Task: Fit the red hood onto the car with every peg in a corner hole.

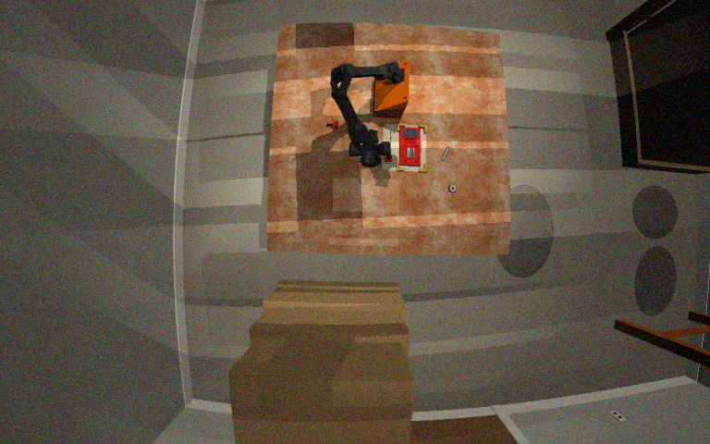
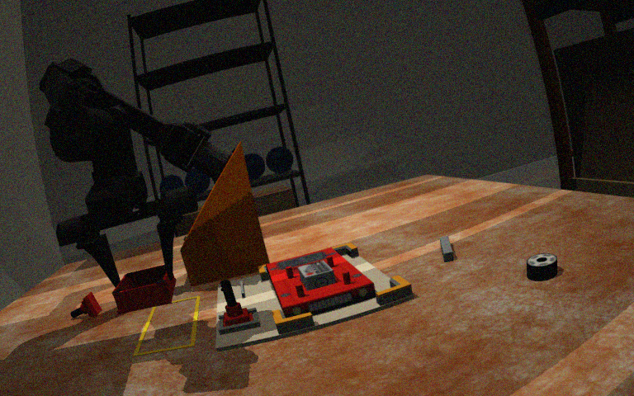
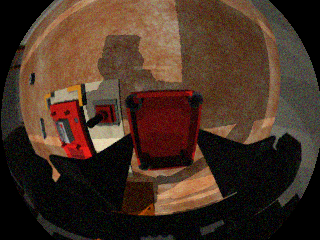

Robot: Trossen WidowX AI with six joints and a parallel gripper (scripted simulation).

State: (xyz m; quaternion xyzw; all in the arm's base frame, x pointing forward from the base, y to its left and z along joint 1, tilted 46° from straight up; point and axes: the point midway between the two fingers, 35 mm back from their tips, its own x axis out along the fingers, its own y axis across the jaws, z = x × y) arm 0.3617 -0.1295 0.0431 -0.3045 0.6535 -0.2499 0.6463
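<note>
Right now the black post is 10 cm to the left of my gripper tip and 4 cm below it. Round my gripper tip: grey bar: 40 cm to the left, 7 cm below, 5 cm behind; grey engine block: 22 cm to the left, 5 cm below, 3 cm behind; red hood: 1 cm below.
</note>
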